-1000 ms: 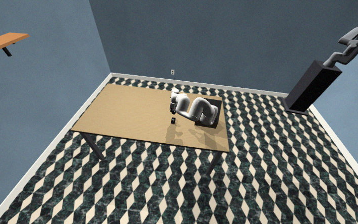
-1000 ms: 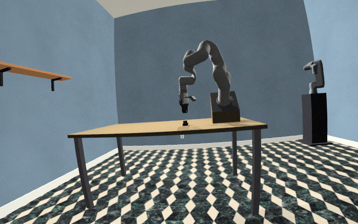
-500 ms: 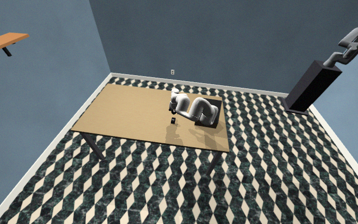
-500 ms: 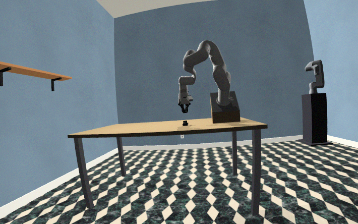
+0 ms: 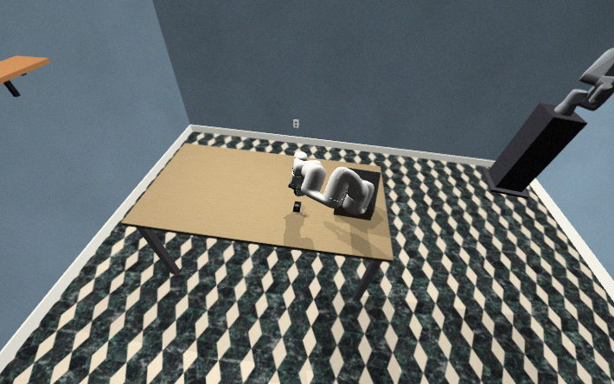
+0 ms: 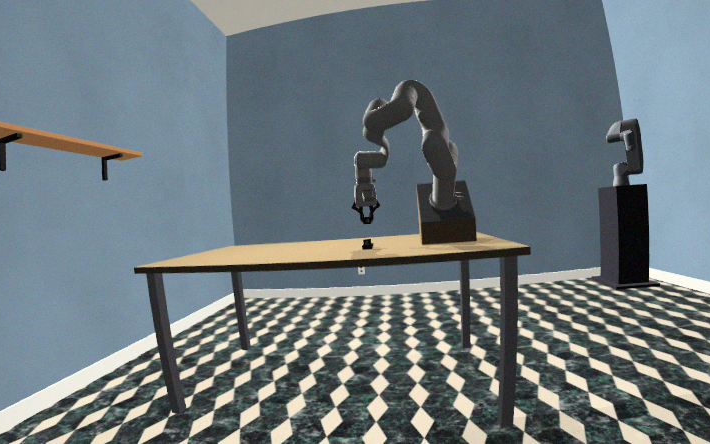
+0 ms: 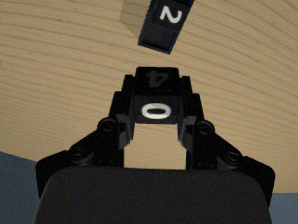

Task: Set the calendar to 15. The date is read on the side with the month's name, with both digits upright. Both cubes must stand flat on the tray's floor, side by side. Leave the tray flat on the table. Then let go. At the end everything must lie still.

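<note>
The black digit cube is 1 cm below my hand. Also, from my hand: black cube (11 cm below, 4 cm to the left).
</note>
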